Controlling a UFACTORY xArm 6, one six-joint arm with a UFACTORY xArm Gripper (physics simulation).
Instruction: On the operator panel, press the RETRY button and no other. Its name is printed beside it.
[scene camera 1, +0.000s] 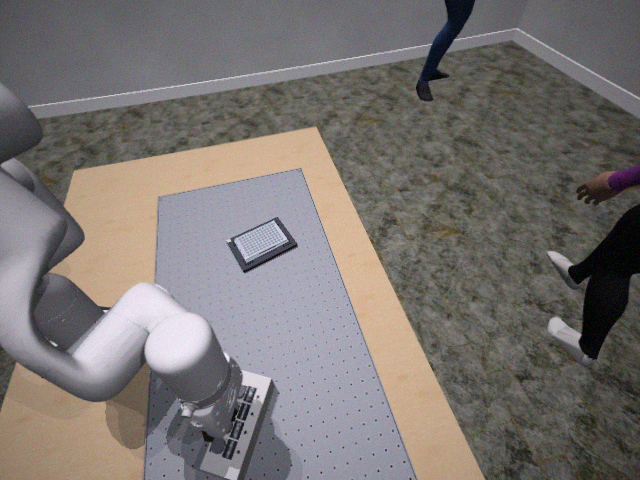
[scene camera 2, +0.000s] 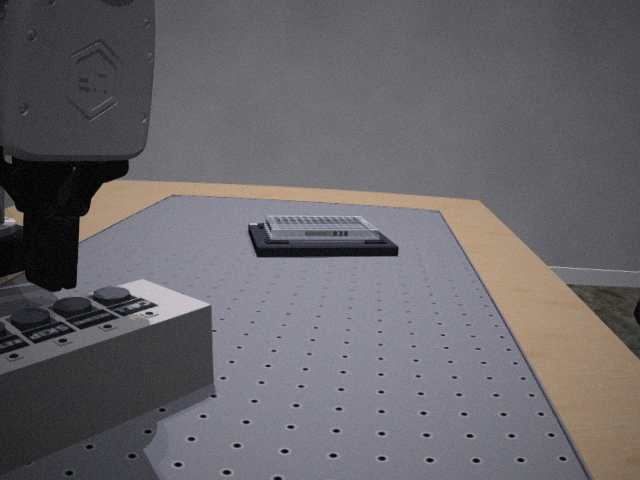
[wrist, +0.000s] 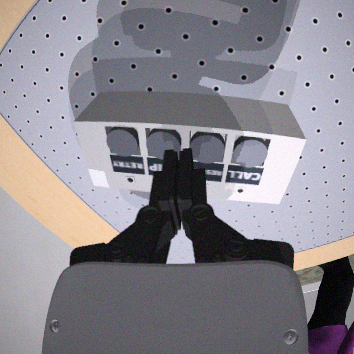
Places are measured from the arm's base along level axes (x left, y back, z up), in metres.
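Where they show: gripper, fingertip midpoint: (scene camera 1: 227, 415) (scene camera 2: 50, 284) (wrist: 180, 165).
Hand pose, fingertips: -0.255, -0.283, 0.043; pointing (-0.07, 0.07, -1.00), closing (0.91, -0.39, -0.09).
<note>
Each offset is from my fingertips to the centre of the thing, as dx, dy, dz. "spot": to the spot under its first point. Level surfaces: height alone.
The operator panel @(spot: +0.037, -0.065, -0.019) (scene camera 1: 262, 386) (scene camera 2: 170, 304) (wrist: 282, 167) is a pale box with four round grey buttons and dark labels. In the wrist view the RETRY button @(spot: -0.035, +0.025, -0.016) (wrist: 123, 141) is at the far left, then the SKIP button @(spot: -0.010, +0.012, -0.016) (wrist: 162, 142), the RESUME button @(spot: +0.017, -0.004, -0.016) (wrist: 208, 146) and the CALL button @(spot: +0.042, -0.019, -0.016) (wrist: 251, 151) at the right. My gripper (scene camera 2: 63, 283) (wrist: 180, 165) is shut and empty. Its tips are above the panel, and in the wrist view they cover part of the SKIP button's edge and label. Contact with a button cannot be made out. In scene camera 1 the arm hides part of the panel.
A dark tray @(+0.425, -0.119, -0.064) (scene camera 1: 245, 267) (scene camera 2: 326, 251) holding a clear well plate @(+0.425, -0.119, -0.052) (scene camera 1: 261, 240) (scene camera 2: 320, 227) lies toward the far end of the perforated grey board @(dz -0.071) (scene camera 1: 305, 330) (scene camera 2: 356, 320). The board lies on a wooden table @(dz -0.084) (scene camera 1: 382, 310) (scene camera 2: 547, 320). People stand on the floor beyond the table.
</note>
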